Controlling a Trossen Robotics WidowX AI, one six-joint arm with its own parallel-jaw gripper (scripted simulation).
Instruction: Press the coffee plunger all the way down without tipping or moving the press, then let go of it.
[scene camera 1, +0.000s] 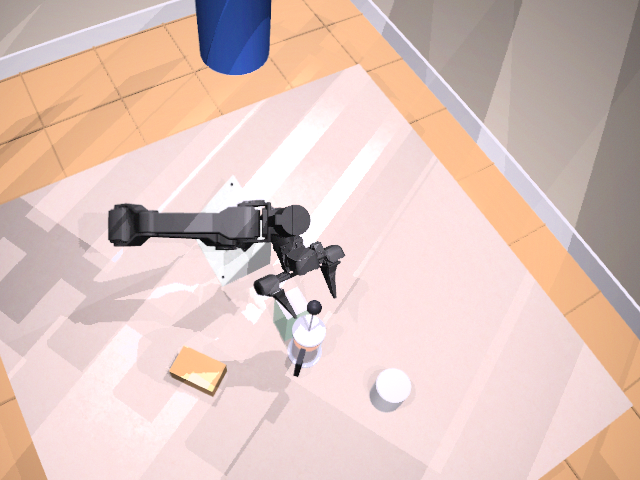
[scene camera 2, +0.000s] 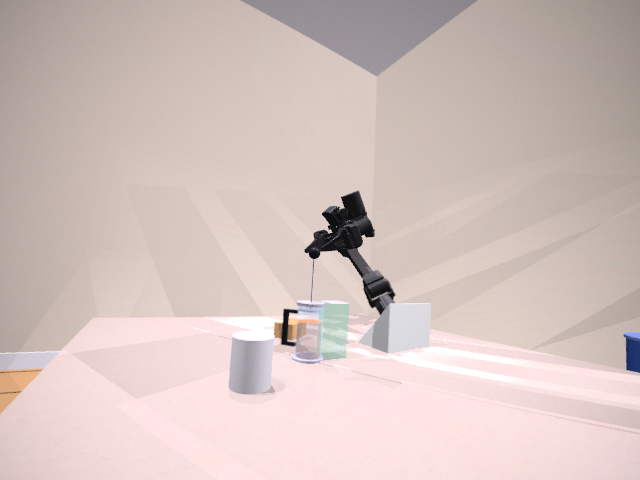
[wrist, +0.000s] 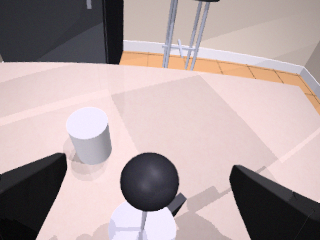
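Scene camera 1 gives me a block (scene camera 1: 192, 368), a coffee press (scene camera 1: 308, 332) and my own gripper (scene camera 1: 315, 308), which is open and holds nothing. In scene camera 2 I find the coffee press (scene camera 2: 309, 322) again, along with my gripper (scene camera 2: 313, 250). The wrist view, too, shows my gripper (wrist: 150, 168).
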